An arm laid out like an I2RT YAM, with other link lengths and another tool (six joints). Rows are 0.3 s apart.
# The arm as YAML. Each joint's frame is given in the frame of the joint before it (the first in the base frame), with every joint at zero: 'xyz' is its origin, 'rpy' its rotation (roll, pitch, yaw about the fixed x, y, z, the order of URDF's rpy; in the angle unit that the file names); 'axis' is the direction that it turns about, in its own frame. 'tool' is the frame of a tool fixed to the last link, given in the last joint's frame.
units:
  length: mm
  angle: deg
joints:
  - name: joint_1
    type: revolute
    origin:
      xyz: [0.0, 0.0, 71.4]
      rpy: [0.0, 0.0, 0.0]
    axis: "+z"
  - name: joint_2
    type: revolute
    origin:
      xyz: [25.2, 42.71, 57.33]
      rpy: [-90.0, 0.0, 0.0]
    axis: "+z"
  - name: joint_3
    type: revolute
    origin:
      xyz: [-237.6, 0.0, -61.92]
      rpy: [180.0, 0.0, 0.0]
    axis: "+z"
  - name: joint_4
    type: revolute
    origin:
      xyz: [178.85, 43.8, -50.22]
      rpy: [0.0, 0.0, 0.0]
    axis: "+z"
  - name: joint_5
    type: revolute
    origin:
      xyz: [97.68, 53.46, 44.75]
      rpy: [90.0, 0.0, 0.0]
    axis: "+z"
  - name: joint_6
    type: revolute
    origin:
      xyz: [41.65, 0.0, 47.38]
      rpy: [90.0, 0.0, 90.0]
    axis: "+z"
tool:
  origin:
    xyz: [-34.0, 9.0, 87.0]
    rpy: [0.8, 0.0, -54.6]
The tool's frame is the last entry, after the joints.
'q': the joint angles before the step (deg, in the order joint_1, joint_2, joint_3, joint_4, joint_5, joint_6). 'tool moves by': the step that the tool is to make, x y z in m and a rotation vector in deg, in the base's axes. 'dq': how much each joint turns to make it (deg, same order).
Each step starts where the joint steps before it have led.
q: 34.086, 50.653, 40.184, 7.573, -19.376, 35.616
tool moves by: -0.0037, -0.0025, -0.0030, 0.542, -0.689, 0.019
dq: -0.009, -1.393, -2.199, 1.702, -0.031, 0.065
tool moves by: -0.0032, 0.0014, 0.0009, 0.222, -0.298, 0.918
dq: 0.451, -0.220, -0.181, 0.332, -0.467, 0.001
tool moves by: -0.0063, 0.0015, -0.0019, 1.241, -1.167, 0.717
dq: 1.358, -1.084, -2.839, 3.548, 0.636, 0.371
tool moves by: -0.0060, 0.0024, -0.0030, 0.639, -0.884, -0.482
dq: 2.547, -1.361, -2.327, 2.037, 3.028, -0.065
